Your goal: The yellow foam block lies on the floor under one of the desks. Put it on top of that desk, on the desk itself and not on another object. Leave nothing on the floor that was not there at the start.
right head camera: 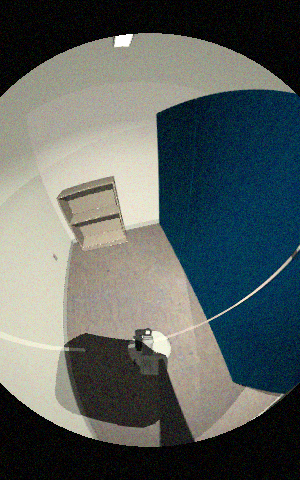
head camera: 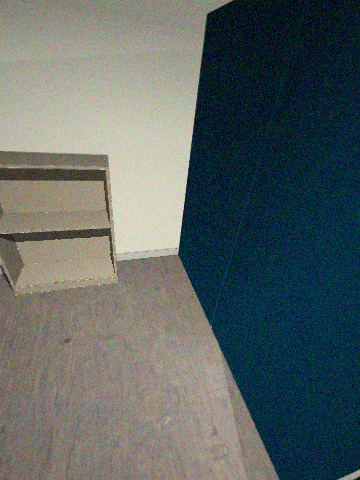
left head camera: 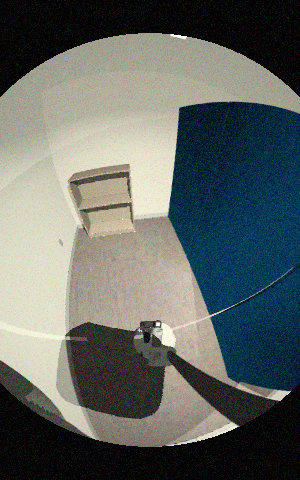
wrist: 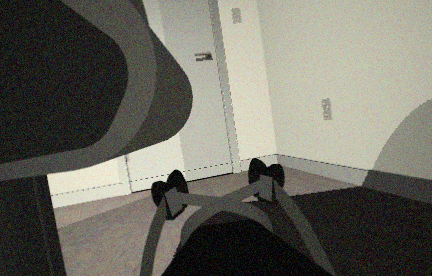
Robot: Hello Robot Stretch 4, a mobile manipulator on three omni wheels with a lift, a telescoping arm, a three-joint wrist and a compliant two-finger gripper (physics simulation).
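Frame: origin at the robot's base, x back, y right, z up, level; metres.
Where they show: gripper, fingertip midpoint: [right head camera: 139, 365] [left head camera: 146, 356] [wrist: 217, 179].
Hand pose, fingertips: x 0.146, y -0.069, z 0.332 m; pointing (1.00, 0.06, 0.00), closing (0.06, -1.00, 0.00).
Note:
After its pixels a point has its place.
My gripper [wrist: 217, 179] {x 0.146, y -0.069, z 0.332 m} shows in the wrist view with its two dark fingertips well apart; it is open, with no object between the fingers. Floor, a skirting board and a door lie behind it. The yellow foam block and the desks do not show in any of the views.
A tall blue partition [head camera: 270, 225] {x -0.968, y 0.467, z 1.038 m} [left head camera: 235, 225] {x -0.750, y 0.529, z 0.987 m} [right head camera: 225, 215] {x -0.722, y 0.537, z 1.087 m} stands on the right. A low beige shelf unit [head camera: 113, 250] [left head camera: 132, 200] [right head camera: 120, 210] stands by the far wall. The wrist view shows a door [wrist: 200, 105] {x 1.852, y 0.069, z 0.529 m} and a wall corner.

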